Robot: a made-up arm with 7 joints.
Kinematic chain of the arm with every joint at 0, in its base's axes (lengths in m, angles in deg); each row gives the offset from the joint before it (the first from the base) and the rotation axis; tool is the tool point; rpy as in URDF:
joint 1: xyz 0 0 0.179 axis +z
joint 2: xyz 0 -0.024 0.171 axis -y
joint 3: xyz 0 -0.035 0.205 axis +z
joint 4: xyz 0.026 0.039 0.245 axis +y
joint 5: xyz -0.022 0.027 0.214 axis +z
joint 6: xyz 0 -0.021 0.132 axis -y
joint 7: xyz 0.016 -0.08 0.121 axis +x
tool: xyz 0 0 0 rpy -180 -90 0
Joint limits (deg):
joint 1: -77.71..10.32
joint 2: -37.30..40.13
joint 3: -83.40..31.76
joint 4: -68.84..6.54
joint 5: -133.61..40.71
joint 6: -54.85..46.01
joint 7: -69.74..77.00
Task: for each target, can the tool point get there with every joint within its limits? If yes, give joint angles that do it. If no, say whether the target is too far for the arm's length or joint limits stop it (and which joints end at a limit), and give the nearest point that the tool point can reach.
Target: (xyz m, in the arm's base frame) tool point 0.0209 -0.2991 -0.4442
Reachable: no: joint limits stop it (at a limit: joint 1, joint 2, joint 3, joint 4, joint 5, joint 6) | nearest point -0.5220 -0.3252 0.4396 | short by 1.038 m
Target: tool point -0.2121 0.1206 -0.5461
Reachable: no: joint limits stop it (at a limit: joint 2, joint 4, joint 5, joint 6) | nearest point -0.5209 0.2962 0.4173 | short by 1.027 m
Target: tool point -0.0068 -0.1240 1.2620
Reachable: yes | joints -13.13 -1.27 -64.19 -0.24 10.54 -10.43 63.67
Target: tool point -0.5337 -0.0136 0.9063
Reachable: yes | joints 1.36 16.29 -14.68 -45.71 -76.56 -32.71 18.34
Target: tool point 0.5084 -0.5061 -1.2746
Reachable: no: too far | nearest point 0.4564 -0.3030 0.6886 | short by 1.974 m
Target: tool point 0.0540 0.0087 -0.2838
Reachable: no: joint limits stop it (at a limit: joint 1, joint 2, joint 4, joint 5, joint 6) | nearest point -0.0735 0.5848 0.4268 | short by 0.924 m
